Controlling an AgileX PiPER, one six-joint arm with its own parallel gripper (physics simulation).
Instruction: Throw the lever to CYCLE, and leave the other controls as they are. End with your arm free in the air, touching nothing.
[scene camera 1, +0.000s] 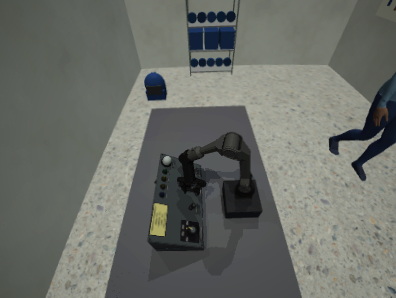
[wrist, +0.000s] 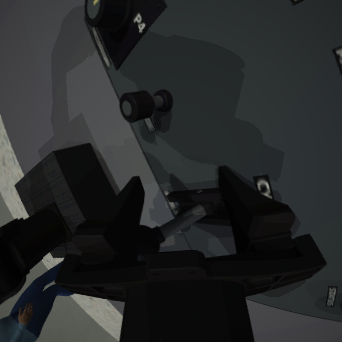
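The lever (wrist: 182, 223) shows in the wrist view as a grey rod with a dark round knob, rising from a dark slot in the sloped green-grey panel (scene camera 1: 175, 206) (wrist: 300, 125). It leans away from the CYCLE label (wrist: 263, 186), which the right finger partly hides. My gripper (scene camera 1: 192, 189) (wrist: 179, 179) is open over the slot, with the rod and knob between its spread fingers. The knob is close to the left finger; whether they touch is unclear. In the scene view the arm hides the lever.
A small black control (scene camera 1: 193, 206) (wrist: 136, 106) and a dark selector plate (scene camera 1: 184, 236) (wrist: 135, 37) marked P4 sit beside the lever on the panel. A white dome (scene camera 1: 167, 160), coloured buttons (scene camera 1: 164, 178) and a yellow label (scene camera 1: 159, 220) are on its far side. A person (scene camera 1: 382, 120) stands at the right.
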